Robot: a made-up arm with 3 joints. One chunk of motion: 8 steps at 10 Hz.
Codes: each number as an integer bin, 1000 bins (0 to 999) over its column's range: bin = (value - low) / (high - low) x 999, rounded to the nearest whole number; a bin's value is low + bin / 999 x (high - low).
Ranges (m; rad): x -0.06..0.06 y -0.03..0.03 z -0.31..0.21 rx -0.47..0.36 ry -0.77..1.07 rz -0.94..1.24
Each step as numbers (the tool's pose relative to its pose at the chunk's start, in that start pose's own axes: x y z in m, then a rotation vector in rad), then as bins.
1 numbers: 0.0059 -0.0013 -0.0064 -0.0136 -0.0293 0.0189
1 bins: 549 478 583 549 402 439
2 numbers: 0.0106 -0.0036 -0.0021 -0.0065 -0.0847 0.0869
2 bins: 588 440 592 558 372 471
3 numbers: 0.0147 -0.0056 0.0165 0.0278 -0.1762 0.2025
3 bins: 622 406 627 599 322 524
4 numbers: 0.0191 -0.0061 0.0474 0.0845 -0.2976 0.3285
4 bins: 659 398 687 667 256 581
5 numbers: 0.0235 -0.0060 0.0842 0.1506 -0.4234 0.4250
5 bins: 695 400 757 747 188 626
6 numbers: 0.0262 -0.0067 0.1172 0.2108 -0.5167 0.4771
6 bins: 718 388 821 819 138 649
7 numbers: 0.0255 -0.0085 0.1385 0.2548 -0.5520 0.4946
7 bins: 712 358 862 872 118 657
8 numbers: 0.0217 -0.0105 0.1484 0.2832 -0.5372 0.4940
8 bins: 680 325 881 907 126 657
